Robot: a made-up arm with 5 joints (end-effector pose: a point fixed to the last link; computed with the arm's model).
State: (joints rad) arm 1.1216 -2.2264 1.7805 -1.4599 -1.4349
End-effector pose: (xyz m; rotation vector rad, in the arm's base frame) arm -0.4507 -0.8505 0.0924 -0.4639 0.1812 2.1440
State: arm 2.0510 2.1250 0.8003 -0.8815 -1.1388
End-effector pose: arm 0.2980 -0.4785 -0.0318 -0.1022 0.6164 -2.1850
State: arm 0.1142 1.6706 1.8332 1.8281 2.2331
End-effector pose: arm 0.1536 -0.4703 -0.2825 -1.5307 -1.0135 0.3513
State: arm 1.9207 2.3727 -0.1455 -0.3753 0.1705
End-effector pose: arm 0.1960 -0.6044 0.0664 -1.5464 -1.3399 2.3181
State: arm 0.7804 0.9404 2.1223 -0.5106 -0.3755
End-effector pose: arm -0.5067 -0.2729 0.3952 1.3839 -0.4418 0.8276
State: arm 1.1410 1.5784 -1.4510 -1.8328 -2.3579
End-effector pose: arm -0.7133 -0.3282 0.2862 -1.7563 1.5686 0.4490
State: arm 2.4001 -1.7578 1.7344 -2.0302 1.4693
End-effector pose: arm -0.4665 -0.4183 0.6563 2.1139 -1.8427 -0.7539
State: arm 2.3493 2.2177 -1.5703 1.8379 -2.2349
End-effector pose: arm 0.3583 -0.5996 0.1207 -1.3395 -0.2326 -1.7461
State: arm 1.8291 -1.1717 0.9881 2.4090 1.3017
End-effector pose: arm 0.2335 -0.4992 -0.1281 -0.6712 0.2444 -1.8460
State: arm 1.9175 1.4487 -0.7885 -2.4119 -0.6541
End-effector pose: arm -0.6080 -0.2943 0.5186 1.8237 -1.3139 0.4832
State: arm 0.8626 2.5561 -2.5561 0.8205 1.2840
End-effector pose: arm 0.1030 -0.5170 -0.0963 -1.5399 -1.2117 0.2029
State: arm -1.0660 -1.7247 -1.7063 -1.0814 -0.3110
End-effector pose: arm -0.2740 -0.4689 0.3712 -0.2847 1.6547 1.6412
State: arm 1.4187 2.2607 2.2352 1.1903 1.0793
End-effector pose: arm -0.3261 -0.2310 -0.0763 -0.1164 -0.7222 0.9283
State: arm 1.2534 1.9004 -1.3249 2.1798 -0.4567
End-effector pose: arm -0.0781 -0.3043 0.7827 1.5362 -0.2429 -0.9214
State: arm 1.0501 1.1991 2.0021 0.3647 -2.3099
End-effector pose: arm -0.4606 -0.3820 0.4406 -2.2355 1.8388 0.8959
